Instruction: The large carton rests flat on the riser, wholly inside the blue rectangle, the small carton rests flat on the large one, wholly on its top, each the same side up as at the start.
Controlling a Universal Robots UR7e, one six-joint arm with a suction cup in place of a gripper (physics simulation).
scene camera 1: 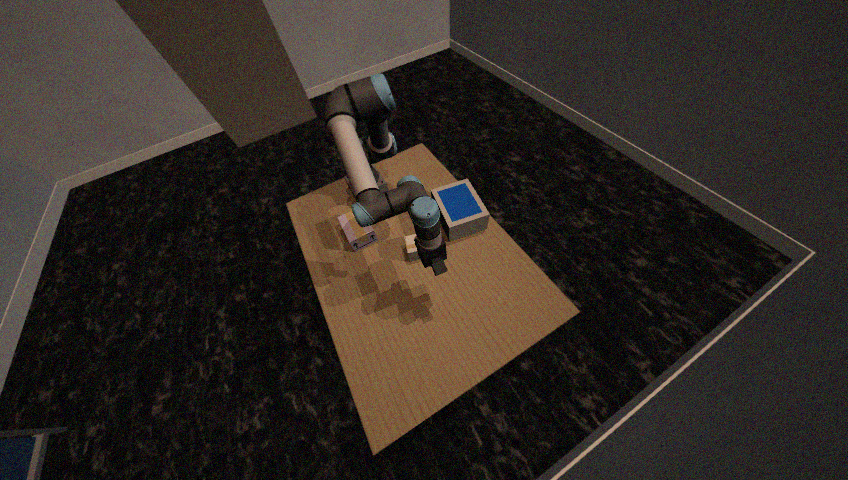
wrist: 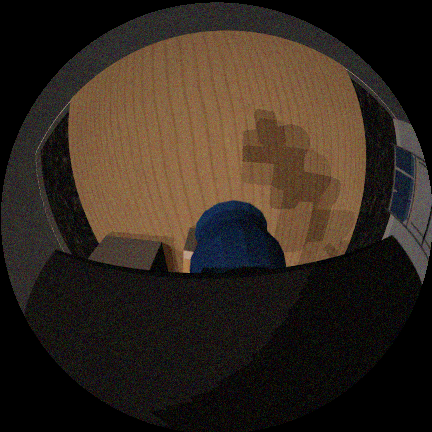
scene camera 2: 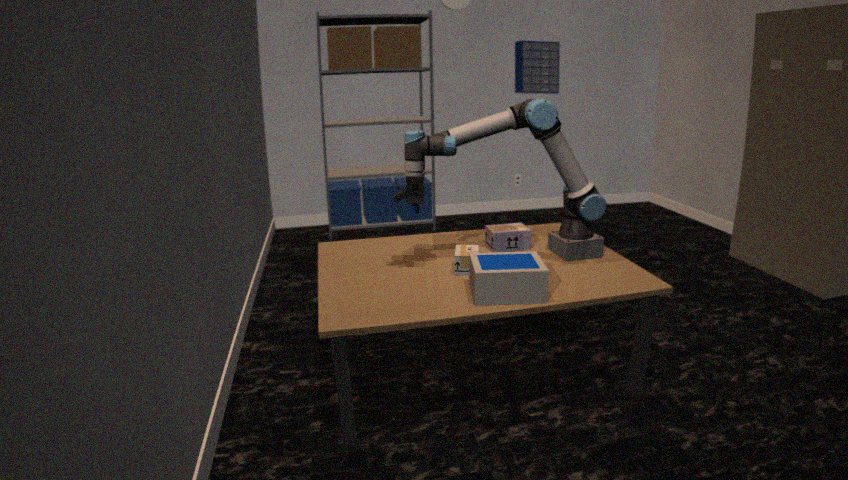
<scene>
The suction cup (wrist: 231,234) holds nothing. On the table rests a large carton (scene camera 2: 510,237).
The large carton also shows in scene camera 1 (scene camera 1: 359,237).
</scene>
